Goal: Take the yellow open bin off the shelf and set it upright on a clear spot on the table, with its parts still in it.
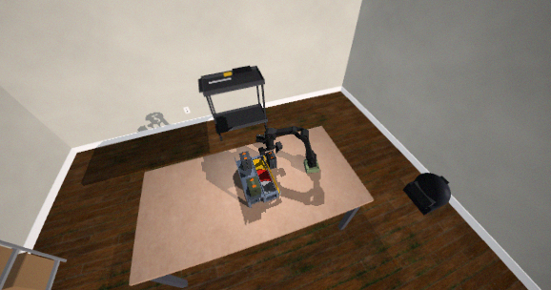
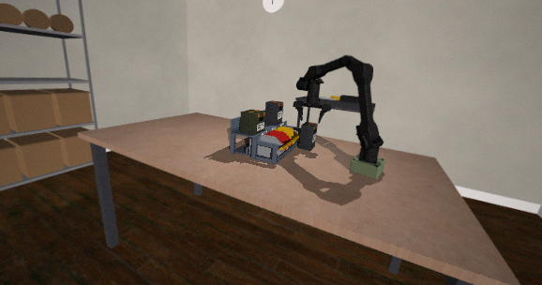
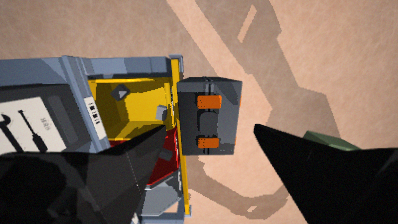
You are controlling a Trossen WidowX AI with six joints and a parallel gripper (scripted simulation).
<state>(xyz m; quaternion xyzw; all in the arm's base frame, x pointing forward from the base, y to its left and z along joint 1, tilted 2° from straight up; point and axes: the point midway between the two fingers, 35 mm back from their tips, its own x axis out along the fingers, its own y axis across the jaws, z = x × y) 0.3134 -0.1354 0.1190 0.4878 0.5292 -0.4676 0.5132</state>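
Now: the black box 11 cm below my hand. Round my hand: yellow bar: 4 cm ahead, 12 cm to the left, 12 cm below; yellow open bin: 13 cm ahead, 1 cm to the left, 13 cm below; red bin: 12 cm ahead, 13 cm to the left, 13 cm below.
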